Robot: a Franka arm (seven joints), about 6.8 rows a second.
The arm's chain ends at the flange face. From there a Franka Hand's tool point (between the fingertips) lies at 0.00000 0.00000 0.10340 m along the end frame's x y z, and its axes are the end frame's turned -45 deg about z.
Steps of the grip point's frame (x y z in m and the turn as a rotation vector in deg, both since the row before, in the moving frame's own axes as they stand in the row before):
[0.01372 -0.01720 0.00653 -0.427 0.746 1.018]
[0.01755 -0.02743 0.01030 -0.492 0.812 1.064]
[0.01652 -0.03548 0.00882 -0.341 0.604 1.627]
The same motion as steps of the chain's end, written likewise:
[-0.00396 -0.02147 0.00654 0.226 0.829 1.018]
[-0.00865 -0.03141 0.01031 0.226 0.922 1.064]
[-0.01462 -0.03645 0.00883 0.186 0.668 1.627]

